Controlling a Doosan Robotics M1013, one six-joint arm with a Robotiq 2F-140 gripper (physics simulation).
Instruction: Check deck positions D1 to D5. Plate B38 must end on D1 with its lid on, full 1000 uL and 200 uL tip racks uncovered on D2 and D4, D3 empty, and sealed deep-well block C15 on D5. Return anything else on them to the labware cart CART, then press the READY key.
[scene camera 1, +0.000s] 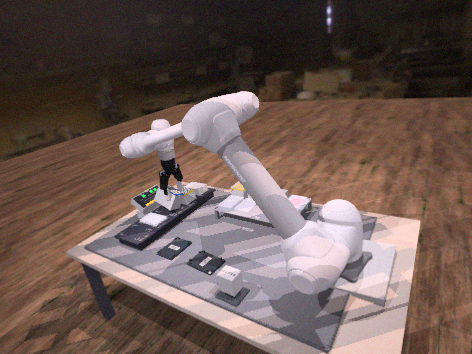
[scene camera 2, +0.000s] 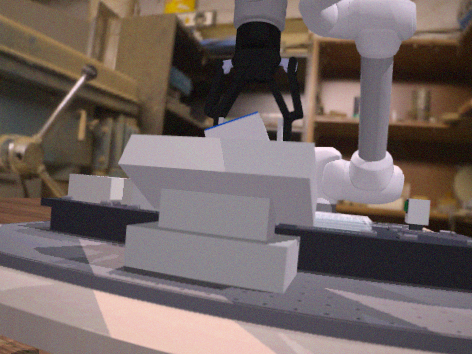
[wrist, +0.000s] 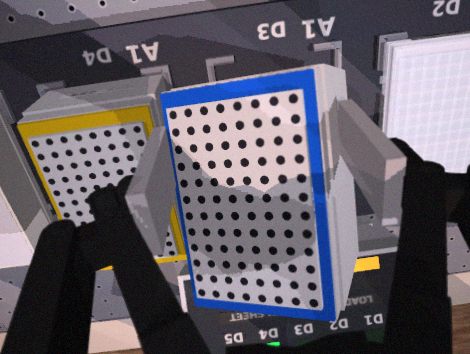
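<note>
My gripper is shut on a blue-rimmed tip rack, which sits tilted between the fingers above the D3 area. Its top faces the wrist camera and its holes show uncovered. A yellow-rimmed tip rack stands at D4, uncovered, beside my left finger in the wrist view. A pale, flat gridded plate lies at D2. Part of a pale block shows at the left edge of the wrist view, beyond the yellow-rimmed rack. Its label does not show.
The sloped console stands beside the dark deck, close to the held rack. A low stand holds pale labware. Two dark pads and a labelled white block are in front.
</note>
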